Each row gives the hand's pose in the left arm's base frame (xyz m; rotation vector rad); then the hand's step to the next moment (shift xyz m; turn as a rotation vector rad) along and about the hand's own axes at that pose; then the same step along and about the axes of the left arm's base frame.
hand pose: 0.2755 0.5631 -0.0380 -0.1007 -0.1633 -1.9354
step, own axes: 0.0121 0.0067 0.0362 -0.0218 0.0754 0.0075
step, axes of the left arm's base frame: 0.0016 -0.0076 0.0380 0.0781 -0.0055 0.0091
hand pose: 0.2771 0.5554 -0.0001 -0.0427 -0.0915 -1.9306
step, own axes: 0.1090 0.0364 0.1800 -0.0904 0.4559 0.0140
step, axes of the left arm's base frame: -0.0071 -0.0992 0.1890 0.4581 -0.0748 0.0270
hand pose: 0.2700 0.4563 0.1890 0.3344 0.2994 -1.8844
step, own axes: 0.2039 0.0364 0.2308 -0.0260 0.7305 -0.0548
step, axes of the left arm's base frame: -0.0497 -0.2740 0.1365 0.7028 -0.1953 -0.0726
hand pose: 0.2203 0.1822 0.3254 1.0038 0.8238 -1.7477
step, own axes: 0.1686 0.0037 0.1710 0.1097 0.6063 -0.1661
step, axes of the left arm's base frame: -0.0826 -0.2126 -0.0752 0.5848 -0.1095 -0.2306
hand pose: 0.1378 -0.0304 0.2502 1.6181 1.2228 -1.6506
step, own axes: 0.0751 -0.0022 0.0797 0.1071 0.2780 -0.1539
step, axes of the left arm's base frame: -0.0525 -0.0510 -0.0815 0.2980 0.0294 -0.1510
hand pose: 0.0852 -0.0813 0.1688 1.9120 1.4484 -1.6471
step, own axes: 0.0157 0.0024 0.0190 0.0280 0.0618 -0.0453
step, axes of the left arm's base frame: -0.0118 -0.0065 -0.0208 0.0726 0.0165 -0.0333
